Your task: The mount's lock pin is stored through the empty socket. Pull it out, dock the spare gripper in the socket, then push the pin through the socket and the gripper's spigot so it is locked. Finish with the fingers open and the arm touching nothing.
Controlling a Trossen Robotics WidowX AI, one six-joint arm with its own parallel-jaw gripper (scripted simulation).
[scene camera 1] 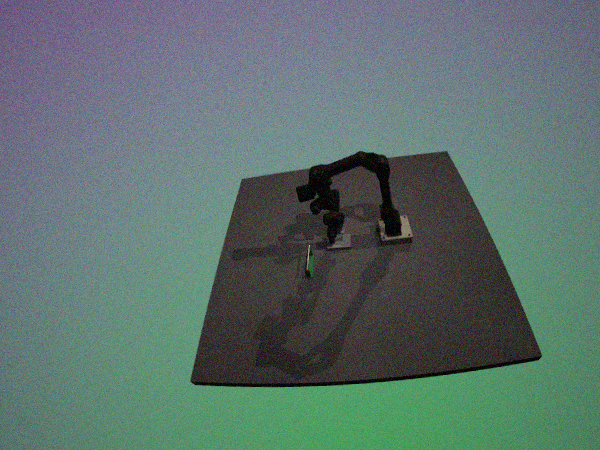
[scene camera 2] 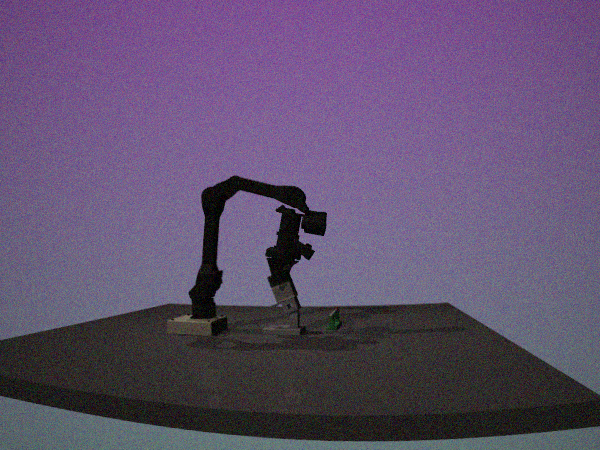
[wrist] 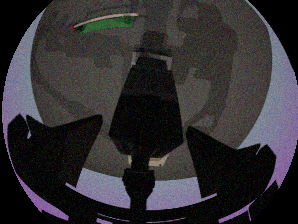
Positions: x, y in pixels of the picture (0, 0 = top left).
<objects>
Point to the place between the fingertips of my gripper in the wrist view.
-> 145, 125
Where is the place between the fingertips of my gripper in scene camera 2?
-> At 279, 283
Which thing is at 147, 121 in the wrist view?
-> A spare gripper.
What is my gripper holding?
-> Nothing.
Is my gripper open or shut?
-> Open.
</objects>
